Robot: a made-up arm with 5 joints.
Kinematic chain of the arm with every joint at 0, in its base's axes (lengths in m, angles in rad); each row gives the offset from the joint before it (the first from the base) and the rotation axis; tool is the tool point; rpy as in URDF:
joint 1: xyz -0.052 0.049 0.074 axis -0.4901 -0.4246 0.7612
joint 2: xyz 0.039 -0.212 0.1 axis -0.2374 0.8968 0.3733
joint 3: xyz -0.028 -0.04 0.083 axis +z
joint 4: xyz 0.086 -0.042 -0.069 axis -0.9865 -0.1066 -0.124
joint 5: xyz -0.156 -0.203 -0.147 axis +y
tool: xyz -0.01 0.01 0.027 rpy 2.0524 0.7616 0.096
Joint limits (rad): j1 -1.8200..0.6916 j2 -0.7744..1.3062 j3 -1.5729..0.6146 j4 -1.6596..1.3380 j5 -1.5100..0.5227
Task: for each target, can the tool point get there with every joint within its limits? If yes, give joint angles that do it. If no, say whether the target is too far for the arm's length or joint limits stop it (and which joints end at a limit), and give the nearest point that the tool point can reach.
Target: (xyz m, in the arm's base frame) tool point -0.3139 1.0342 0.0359
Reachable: no: too far | nearest point -0.3035 0.2813 0.0860 | short by 0.755 m
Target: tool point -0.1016 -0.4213 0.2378
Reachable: yes | joints 0.4433 -0.0818 -0.3514 0.6254 -0.5365
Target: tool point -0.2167 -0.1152 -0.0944
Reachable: yes | joints -0.3686 -0.3039 -0.8086 -0.7220 -0.8312
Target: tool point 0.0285 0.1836 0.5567
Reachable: no: joint limits stop it (at a limit: joint 1, joint 2, joint 4, joint 5) | nearest point -0.0353 0.0183 0.5091 | short by 0.183 m
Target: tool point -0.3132 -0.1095 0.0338
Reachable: yes | joints -0.4079 0.1864 -1.3613 -0.5091 0.2140
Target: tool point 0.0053 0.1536 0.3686
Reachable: no: joint limits stop it (at a limit: joint 1, joint 2, joint 3, joint 5) | nearest point -0.1143 0.1137 0.2765 | short by 0.156 m
